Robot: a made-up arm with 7 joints. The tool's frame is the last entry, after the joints.
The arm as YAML. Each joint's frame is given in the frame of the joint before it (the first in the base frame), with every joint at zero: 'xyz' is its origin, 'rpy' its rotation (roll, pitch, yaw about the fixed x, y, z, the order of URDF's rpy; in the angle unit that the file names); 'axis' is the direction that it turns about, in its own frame. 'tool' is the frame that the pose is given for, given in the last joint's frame.
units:
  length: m
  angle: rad
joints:
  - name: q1
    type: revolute
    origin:
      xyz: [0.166, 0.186, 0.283]
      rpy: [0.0, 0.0, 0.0]
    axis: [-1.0, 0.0, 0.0]
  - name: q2
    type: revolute
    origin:
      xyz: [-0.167, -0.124, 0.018]
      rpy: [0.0, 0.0, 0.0]
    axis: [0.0, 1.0, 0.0]
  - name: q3
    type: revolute
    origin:
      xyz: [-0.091, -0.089, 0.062]
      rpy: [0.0, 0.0, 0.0]
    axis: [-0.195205, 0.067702, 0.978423]
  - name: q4
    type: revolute
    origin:
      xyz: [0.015, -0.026, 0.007]
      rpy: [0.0, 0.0, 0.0]
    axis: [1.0, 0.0, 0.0]
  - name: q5
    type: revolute
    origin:
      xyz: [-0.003, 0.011, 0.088]
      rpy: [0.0, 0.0, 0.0]
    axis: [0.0, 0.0, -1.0]
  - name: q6
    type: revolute
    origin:
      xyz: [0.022, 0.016, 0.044]
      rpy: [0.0, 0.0, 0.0]
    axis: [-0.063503, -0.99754, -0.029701]
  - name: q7
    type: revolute
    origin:
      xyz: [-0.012, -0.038, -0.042]
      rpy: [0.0, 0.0, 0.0]
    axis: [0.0, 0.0, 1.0]
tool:
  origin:
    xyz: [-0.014, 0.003, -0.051]
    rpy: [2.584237, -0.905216, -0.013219]
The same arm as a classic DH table. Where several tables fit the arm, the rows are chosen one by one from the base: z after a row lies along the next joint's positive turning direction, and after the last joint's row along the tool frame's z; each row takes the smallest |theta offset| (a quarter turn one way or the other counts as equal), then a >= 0, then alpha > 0; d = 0 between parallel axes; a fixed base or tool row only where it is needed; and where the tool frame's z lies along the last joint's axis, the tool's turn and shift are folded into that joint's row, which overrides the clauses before.
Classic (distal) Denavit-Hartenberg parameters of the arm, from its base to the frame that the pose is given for. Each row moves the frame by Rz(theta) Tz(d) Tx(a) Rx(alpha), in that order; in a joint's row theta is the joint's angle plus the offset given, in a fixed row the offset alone. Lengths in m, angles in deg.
base (fixed): d 0.283; theta_offset 90; a 0.186; alpha -90
q1: d 0.001; theta_offset -90; a 0.018; alpha -90
q2: d -0.2183; theta_offset 78.72; a -0.0771; alpha 86.12
q3: d 0.0841; theta_offset -89.23; a 0.0264; alpha -101.26
q4: d 0.013; theta_offset 3.96; a -0.011; alpha -90
q5: d -0.1315; theta_offset -86.36; a 0.0209; alpha -88.3
q6: d 0.0213; theta_offset 0; a -0.0096; alpha -91.7
q7: d -0.0997; theta_offset 54.49; a -0.0065; alpha 121.6
tool (fixed): d -0.015; theta_offset 67.45; a 0; alpha 0

